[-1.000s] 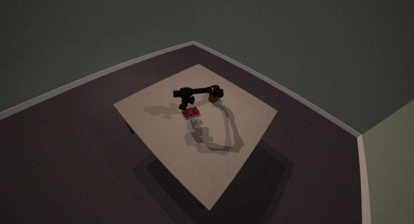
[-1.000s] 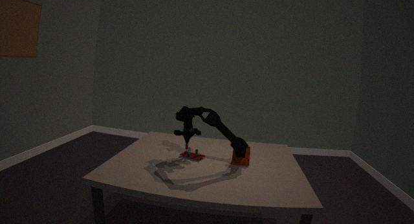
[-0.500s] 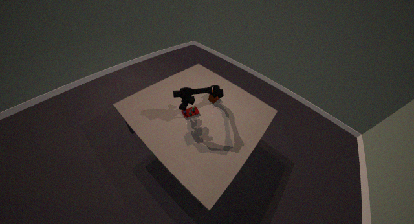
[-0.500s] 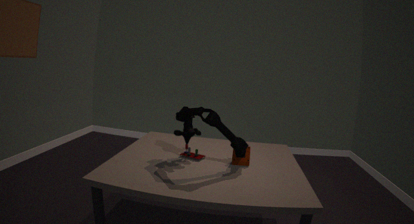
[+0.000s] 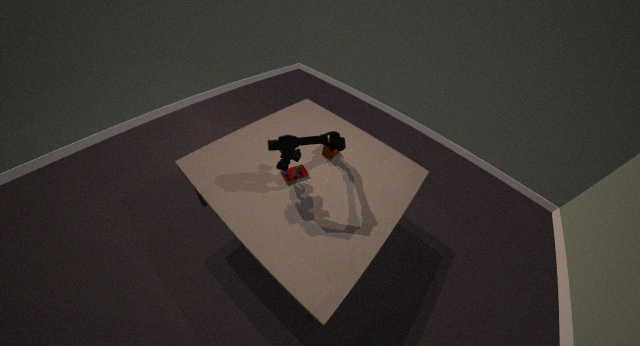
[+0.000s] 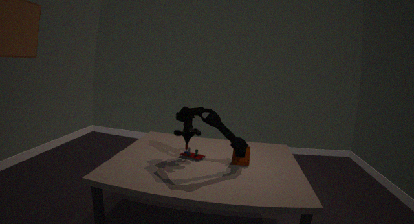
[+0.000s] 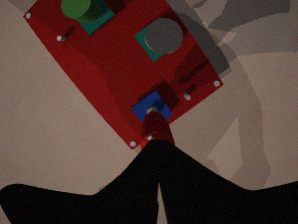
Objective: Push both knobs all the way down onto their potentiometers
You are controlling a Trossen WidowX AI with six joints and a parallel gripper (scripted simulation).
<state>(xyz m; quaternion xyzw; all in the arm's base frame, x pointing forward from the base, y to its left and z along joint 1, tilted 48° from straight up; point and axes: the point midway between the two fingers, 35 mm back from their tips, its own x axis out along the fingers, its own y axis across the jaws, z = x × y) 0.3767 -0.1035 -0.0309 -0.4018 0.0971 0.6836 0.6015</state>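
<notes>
The red knob lies 10 mm below my gripper tip. The rest, counted from my gripper tip: green knob: 80 mm behind, 50 mm to the left, 40 mm below.
</notes>
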